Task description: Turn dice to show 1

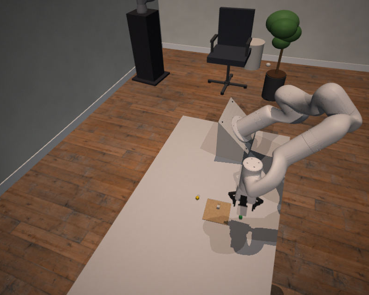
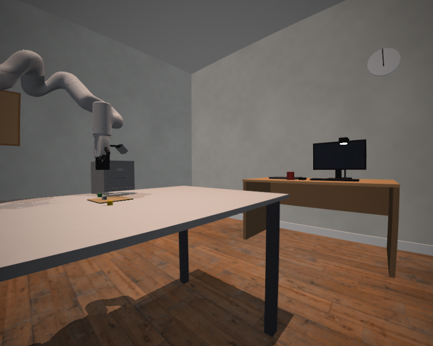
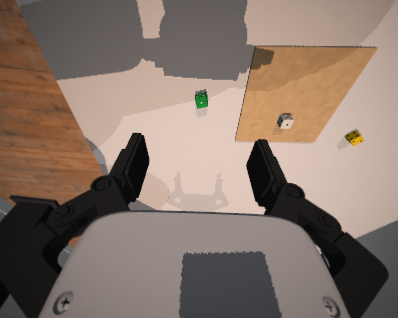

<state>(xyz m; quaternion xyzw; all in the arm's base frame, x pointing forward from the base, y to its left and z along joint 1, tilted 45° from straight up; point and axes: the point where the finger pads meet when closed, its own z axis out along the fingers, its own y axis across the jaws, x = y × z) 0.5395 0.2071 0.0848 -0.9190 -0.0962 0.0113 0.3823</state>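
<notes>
The green die is 20 mm behind my hand, 10 mm to the right of it and 130 mm below it. Round my hand: mat (10 mm ahead, 140 mm to the right, 140 mm below); white die (20 mm behind, 140 mm to the right, 130 mm below); yellow die (20 mm behind, 270 mm to the right, 130 mm below).
</notes>
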